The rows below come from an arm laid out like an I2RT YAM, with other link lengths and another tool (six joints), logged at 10 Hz.
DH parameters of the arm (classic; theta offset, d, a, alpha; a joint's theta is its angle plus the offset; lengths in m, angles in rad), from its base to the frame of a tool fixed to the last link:
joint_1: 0 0.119 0.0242 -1.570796
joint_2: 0 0 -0.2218 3.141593
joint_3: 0.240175 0 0.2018 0
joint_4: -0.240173 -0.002 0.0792 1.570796
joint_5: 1.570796 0.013 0 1.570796
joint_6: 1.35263 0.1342 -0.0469 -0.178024
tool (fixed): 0 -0.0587 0 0
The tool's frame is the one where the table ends.
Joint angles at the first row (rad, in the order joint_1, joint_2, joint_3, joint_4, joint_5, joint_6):
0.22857 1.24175 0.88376 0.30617 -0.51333 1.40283
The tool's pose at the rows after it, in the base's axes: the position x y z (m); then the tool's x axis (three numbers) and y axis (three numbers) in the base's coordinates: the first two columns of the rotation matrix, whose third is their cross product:
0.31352 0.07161 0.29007 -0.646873 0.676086 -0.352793 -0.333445 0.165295 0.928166
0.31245 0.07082 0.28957 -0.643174 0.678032 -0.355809 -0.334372 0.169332 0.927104
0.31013 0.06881 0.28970 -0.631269 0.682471 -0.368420 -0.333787 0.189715 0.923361
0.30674 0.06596 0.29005 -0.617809 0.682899 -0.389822 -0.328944 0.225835 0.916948
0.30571 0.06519 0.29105 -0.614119 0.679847 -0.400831 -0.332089 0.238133 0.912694
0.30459 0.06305 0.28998 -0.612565 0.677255 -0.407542 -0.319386 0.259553 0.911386
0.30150 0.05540 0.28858 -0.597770 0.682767 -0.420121 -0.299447 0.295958 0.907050
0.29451 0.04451 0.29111 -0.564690 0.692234 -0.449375 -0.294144 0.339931 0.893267
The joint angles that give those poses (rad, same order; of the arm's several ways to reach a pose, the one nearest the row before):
0.22932 1.24307 0.87976 0.30843 -0.51534 1.40091
0.22875 1.23748 0.87329 0.30886 -0.51123 1.39765
0.22863 1.22458 0.86975 0.28982 -0.49423 1.38014
0.22733 1.20612 0.87186 0.24583 -0.47309 1.34684
0.22605 1.20033 0.87432 0.23236 -0.47022 1.33249
0.22127 1.19433 0.88105 0.19560 -0.46410 1.31385
0.20211 1.17494 0.88204 0.14405 -0.45022 1.28603
0.17576 1.13305 0.87368 0.09735 -0.42883 1.24953

